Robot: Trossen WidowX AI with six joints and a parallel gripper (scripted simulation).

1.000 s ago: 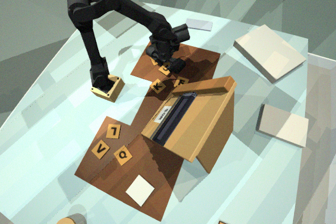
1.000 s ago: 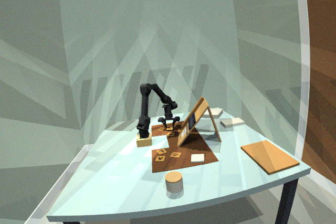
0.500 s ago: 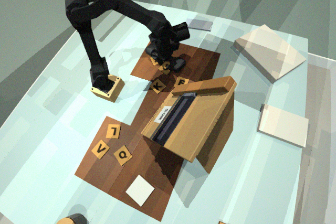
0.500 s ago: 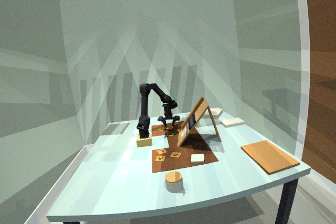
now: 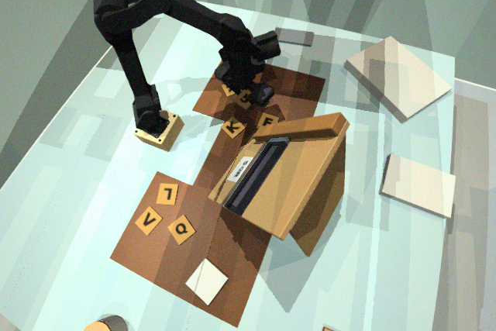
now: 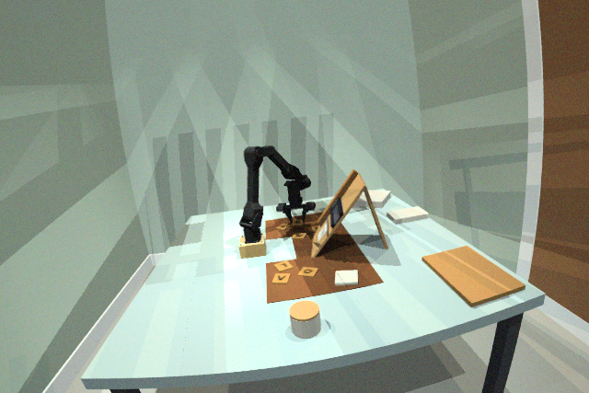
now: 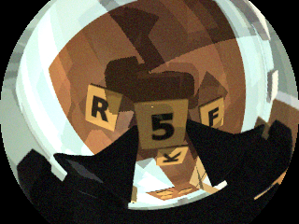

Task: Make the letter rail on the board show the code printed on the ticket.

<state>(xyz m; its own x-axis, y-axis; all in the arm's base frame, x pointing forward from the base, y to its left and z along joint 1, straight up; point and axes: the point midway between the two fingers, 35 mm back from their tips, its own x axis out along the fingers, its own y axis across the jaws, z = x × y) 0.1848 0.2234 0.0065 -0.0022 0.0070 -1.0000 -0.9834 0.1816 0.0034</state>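
My gripper tip is 8 cm past the r tile, 3 cm to the right of it and 3 cm above it. Also, from my gripper tip: s tile (right at my gripper tip); brown mat (20 cm to the right, 3 cm below, 2 cm ahead); k tile (10 cm to the right, 3 cm below, 1 cm ahead).
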